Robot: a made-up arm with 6 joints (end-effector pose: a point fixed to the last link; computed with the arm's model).
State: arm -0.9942 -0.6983 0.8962 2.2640 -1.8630 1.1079
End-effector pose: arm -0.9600 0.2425 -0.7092 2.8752 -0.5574 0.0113
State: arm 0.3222 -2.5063 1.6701 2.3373 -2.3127 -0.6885
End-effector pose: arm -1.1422 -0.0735 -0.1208 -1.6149 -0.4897 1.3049
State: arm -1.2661 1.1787 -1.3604 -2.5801 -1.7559 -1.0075
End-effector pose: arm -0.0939 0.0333 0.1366 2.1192 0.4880 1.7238
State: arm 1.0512 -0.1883 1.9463 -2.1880 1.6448 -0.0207
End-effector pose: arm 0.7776 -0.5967 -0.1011 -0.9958 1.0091 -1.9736
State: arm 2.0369 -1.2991 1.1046 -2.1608 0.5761 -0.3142
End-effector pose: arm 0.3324 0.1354 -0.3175 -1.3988 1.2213 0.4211
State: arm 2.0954 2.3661 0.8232 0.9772 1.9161 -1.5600
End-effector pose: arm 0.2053 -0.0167 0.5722 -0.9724 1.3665 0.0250
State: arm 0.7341 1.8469 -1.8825 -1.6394 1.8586 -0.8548
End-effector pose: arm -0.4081 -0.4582 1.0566 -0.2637 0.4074 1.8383
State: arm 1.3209 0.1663 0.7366 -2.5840 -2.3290 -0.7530
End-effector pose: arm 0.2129 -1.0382 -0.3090 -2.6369 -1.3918 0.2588
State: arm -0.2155 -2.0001 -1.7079 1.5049 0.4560 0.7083
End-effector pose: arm -0.7916 0.5799 -0.3097 0.6544 -1.0058 -1.2133
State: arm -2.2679 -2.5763 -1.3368 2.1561 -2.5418 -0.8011
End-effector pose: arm 0.0769 -0.1743 -0.1369 1.9507 0.0128 -0.4478
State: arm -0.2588 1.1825 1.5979 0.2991 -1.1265 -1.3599
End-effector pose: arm -0.5993 -0.0400 0.9907 -0.2893 0.9522 0.7975
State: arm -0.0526 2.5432 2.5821 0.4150 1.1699 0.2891
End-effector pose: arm -0.4622 -0.1179 0.5654 -0.7908 -1.3564 2.4793
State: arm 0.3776 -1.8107 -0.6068 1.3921 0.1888 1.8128
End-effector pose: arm -0.7306 -0.4656 -0.2367 1.5899 0.2965 -0.5731
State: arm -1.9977 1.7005 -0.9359 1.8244 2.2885 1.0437
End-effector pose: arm -0.1880 0.7135 0.2223 1.7769 -1.5923 -0.6902
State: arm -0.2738 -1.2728 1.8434 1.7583 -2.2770 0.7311
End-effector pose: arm -1.0365 -0.2974 -0.5062 -2.5778 -0.9191 1.1072
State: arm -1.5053 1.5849 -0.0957 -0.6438 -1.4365 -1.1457
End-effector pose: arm -0.4414 0.9123 0.5260 -1.9620 1.1480 0.5822
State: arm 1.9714 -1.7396 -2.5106 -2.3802 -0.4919 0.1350
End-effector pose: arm 0.5379 -0.8022 -0.2477 0.4084 1.5344 -2.4188
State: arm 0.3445 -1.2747 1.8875 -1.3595 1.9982 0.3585
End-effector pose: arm -0.4639 -0.2022 -1.0308 1.2556 -2.3135 0.1949
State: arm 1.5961 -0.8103 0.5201 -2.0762 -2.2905 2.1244
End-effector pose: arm 0.0066 -0.2349 -0.3992 1.1424 -1.2864 -1.0487
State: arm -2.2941 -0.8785 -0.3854 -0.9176 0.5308 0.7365
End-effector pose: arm -0.2241 0.7635 0.0471 -1.4849 0.6118 1.9820
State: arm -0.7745 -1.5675 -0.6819 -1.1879 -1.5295 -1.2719
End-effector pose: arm -0.1817 0.7462 -0.2656 -0.2031 -0.3904 -1.7225
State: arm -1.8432 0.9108 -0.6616 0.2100 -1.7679 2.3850
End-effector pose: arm -0.2028 0.9785 0.2902 0.3117 -2.1727 -1.4748
